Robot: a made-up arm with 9 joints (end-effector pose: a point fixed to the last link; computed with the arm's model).
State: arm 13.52 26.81 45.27 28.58 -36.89 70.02 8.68 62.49 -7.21
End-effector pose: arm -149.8 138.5 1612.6 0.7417 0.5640 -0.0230 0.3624
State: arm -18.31 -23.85 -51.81 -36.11 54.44 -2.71 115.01 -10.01 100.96
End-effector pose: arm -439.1 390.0 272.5 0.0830 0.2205 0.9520 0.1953
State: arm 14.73 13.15 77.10 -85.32 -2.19 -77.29 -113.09 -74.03 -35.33
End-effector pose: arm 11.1 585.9 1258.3 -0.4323 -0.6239 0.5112 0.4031
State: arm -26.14 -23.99 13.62 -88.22 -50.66 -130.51 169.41 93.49 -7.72
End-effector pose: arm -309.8 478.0 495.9 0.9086 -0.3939 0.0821 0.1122
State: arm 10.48 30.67 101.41 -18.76 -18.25 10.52 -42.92 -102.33 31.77
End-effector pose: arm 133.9 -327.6 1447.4 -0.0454 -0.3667 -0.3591 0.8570
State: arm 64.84 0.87 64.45 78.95 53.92 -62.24 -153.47 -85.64 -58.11
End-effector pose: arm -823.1 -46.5 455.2 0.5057 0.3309 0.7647 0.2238
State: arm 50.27 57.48 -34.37 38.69 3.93 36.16 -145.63 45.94 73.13
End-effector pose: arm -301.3 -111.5 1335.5 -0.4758 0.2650 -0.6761 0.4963
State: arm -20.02 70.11 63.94 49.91 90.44 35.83 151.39 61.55 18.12
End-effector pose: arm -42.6 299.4 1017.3 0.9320 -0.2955 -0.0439 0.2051
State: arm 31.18 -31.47 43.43 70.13 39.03 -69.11 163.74 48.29 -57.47
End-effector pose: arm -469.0 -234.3 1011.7 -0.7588 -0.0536 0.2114 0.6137
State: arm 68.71 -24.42 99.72 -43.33 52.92 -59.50 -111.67 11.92 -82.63
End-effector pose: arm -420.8 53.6 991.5 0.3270 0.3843 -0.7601 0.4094
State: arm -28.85 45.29 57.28 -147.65 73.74 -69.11 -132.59 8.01 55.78
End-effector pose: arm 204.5 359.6 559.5 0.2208 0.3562 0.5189 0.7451
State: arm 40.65 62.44 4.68 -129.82 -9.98 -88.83 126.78 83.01 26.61
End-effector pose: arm 655.2 -112.3 866.2 0.7456 -0.6120 -0.2625 0.0242
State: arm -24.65 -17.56 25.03 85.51 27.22 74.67 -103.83 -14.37 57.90
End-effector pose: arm 173.3 127.8 1047.8 -0.3227 -0.0622 0.2867 0.8999
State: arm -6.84 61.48 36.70 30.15 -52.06 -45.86 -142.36 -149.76 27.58
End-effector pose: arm -247.3 -31.8 1731.0 0.7184 0.6424 0.2333 0.1300
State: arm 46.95 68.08 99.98 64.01 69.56 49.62 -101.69 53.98 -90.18
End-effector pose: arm -433.6 -55.4 398.8 -0.5868 -0.0143 0.5317 0.6105
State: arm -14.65 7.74 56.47 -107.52 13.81 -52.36 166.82 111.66 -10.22
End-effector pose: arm 197.8 556.9 843.3 0.6485 -0.3491 -0.5654 0.3713
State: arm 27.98 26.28 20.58 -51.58 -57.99 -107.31 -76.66 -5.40 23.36
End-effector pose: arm 264.8 -2.5 1034.8 -0.5265 -0.2858 -0.7225 0.3451
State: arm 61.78 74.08 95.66 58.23 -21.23 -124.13 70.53 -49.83 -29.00
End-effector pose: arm -868.4 -498.3 529.7 -0.7064 -0.1926 -0.2002 0.6510
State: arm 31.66 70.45 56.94 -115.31 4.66 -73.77 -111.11 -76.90 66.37
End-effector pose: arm 145.8 174.9 1380.4 -0.1303 -0.7723 -0.2241 0.5799
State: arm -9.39 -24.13 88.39 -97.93 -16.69 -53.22 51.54 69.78 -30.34
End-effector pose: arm -507.9 592.8 1335.5 0.5753 0.6627 -0.0541 0.4763
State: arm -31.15 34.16 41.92 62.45 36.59 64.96 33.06 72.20 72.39
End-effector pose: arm -285.8 491.3 1045.1 0.2961 0.6957 -0.5660 0.3287
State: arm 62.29 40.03 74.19 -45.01 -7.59 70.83 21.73 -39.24 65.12
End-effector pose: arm -699.4 12.6 1240.2 -0.3854 -0.0585 -0.6877 0.6125
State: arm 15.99 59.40 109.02 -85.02 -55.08 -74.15 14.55 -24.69 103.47
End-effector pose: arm -150.0 571.8 890.9 -0.3612 -0.0805 0.9253 0.0830
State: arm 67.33 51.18 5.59 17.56 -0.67 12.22 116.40 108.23 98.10
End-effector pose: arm -609.2 251.1 1605.5 0.8285 -0.0249 0.5551 0.0705
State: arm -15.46 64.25 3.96 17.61 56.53 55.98 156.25 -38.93 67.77
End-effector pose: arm 229.7 374.9 532.7 -0.2158 0.1344 0.7088 0.6580
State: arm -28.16 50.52 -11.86 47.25 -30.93 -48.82 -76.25 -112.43 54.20
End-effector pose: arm 80.8 422.1 1085.1 0.4938 0.7199 0.2720 0.4049
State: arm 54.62 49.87 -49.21 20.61 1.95 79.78 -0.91 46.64 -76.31
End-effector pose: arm 270.6 116.5 1250.3 0.5071 -0.2758 -0.2317 0.7830
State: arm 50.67 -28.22 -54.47 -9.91 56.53 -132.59 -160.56 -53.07 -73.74
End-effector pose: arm -206.7 442.2 625.3 0.8078 0.1457 0.1872 0.5397
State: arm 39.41 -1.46 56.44 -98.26 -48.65 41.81 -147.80 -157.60 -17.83
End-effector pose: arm 191.4 767.2 342.1 -0.0092 -0.3902 0.6408 0.6610
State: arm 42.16 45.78 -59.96 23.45 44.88 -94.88 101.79 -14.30 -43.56
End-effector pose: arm 364.5 90.8 988.5 0.2852 -0.8952 0.0583 0.3374
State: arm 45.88 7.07 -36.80 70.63 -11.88 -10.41 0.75 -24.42 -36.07
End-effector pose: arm -77.1 297.8 884.3 -0.0451 -0.7889 -0.3593 0.4966
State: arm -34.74 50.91 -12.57 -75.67 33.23 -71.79 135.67 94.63 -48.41
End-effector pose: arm 568.0 -67.8 575.1 0.1758 -0.8614 -0.2566 0.4015
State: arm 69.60 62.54 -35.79 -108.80 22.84 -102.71 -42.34 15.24 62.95
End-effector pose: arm 121.3 -271.2 690.5 0.3226 0.0377 -0.9173 0.2306
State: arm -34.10 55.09 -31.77 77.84 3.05 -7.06 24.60 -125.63 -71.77
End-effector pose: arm -40.9 261.9 607.4 -0.6442 -0.0619 -0.7394 0.1854
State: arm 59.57 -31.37 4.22 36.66 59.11 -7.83 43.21 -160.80 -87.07
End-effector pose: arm -527.3 -95.7 592.3 -0.6405 -0.3468 -0.5166 0.4501
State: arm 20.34 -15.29 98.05 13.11 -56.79 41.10 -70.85 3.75 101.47
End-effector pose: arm 226.7 -119.5 1038.5 -0.2796 0.6630 0.0250 0.6940
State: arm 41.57 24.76 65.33 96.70 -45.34 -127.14 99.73 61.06 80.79
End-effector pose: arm -1038.0 -530.9 649.0 -0.1209 0.5090 -0.5992 0.6061
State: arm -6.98 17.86 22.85 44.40 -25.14 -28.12 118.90 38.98 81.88
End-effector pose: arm 361.5 81.9 1653.0 -0.8712 -0.2166 -0.0354 0.4391
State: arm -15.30 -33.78 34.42 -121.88 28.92 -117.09 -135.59 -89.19 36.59
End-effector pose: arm -82.0 679.1 927.9 0.3442 -0.3666 0.4340 0.7475
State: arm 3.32 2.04 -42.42 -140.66 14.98 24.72 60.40 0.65 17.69
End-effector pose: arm -8.5 212.2 293.7 0.6811 -0.3541 0.5104 0.3875
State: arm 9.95 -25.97 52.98 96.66 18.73 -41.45 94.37 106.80 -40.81
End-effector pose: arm -642.6 -279.6 1267.2 -0.4772 0.6143 -0.0757 0.6238
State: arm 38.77 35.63 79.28 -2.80 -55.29 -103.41 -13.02 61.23 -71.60
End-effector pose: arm -103.2 -15.6 1700.6 0.2917 -0.8598 -0.0232 0.4186
